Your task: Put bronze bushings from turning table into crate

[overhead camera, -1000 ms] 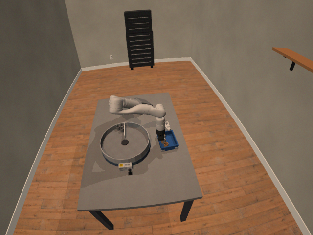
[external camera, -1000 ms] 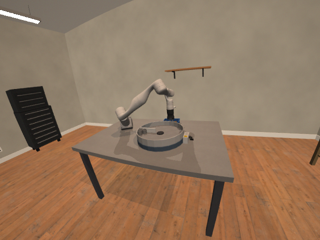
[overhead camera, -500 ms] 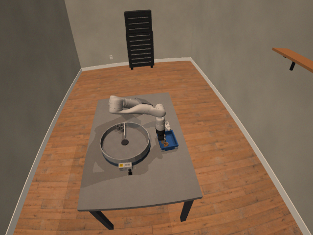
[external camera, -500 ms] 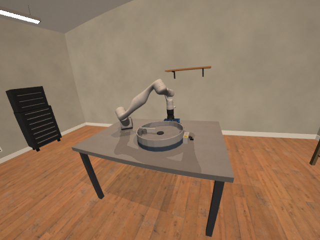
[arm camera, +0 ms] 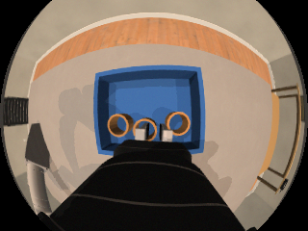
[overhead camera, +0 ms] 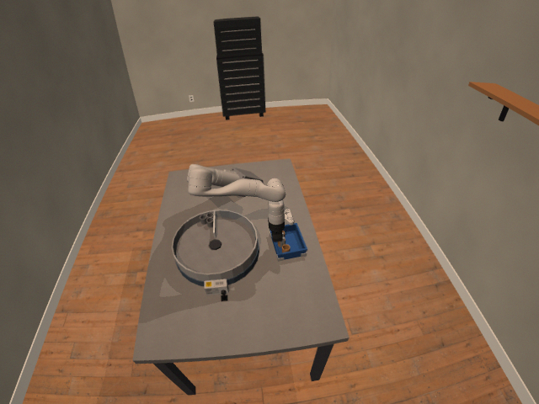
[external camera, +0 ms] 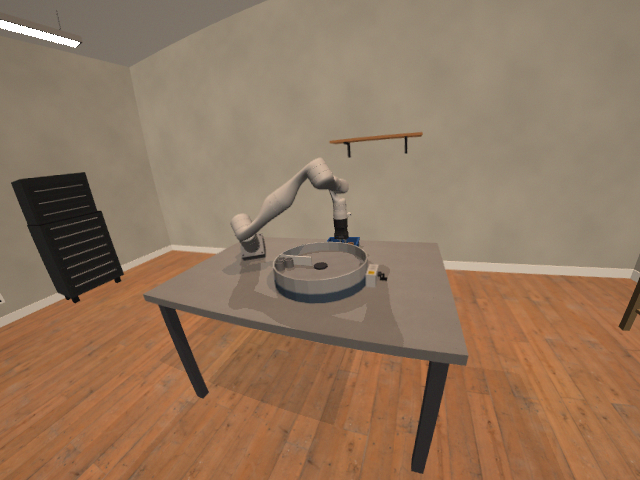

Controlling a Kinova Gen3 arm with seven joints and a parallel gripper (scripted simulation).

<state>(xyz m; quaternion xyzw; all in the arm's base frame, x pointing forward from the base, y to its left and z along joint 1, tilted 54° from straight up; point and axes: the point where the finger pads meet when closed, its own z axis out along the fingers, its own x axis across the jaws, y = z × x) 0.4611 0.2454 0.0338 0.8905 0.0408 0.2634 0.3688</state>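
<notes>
Now: the blue crate 10 mm behind my hand, 30 mm to the left of it and 20 mm below it. Round my hand: round turning table 60 mm behind, 320 mm to the right, 10 mm above.
</notes>
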